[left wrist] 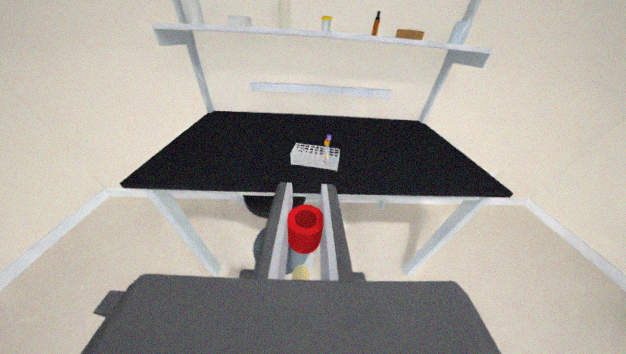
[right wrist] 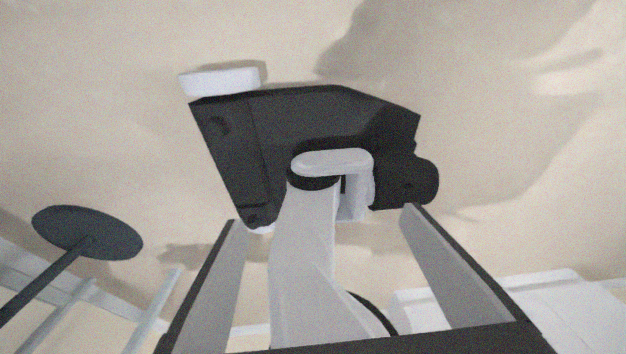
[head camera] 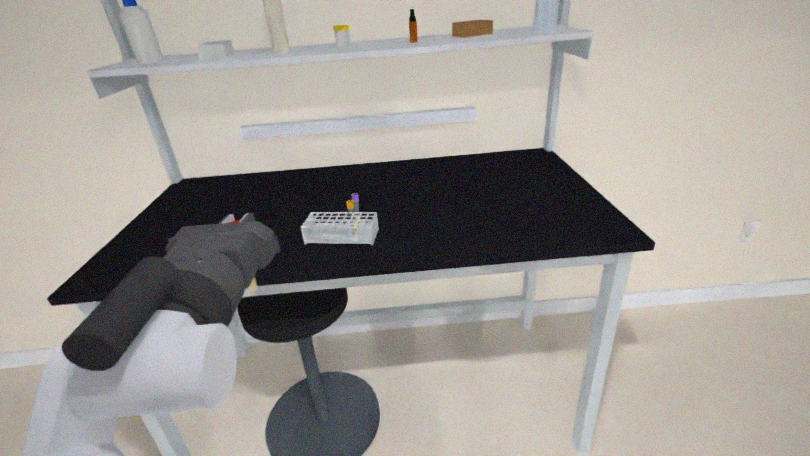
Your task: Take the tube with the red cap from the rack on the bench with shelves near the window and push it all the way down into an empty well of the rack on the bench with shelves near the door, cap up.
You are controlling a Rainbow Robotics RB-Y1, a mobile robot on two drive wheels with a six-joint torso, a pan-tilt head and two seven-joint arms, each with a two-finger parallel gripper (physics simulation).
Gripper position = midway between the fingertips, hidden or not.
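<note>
My left gripper (head camera: 241, 219) is in sight, and I see that same gripper (left wrist: 306, 193) as well. Then there is my right gripper, which I can see too: the right gripper (right wrist: 324, 220).
</note>
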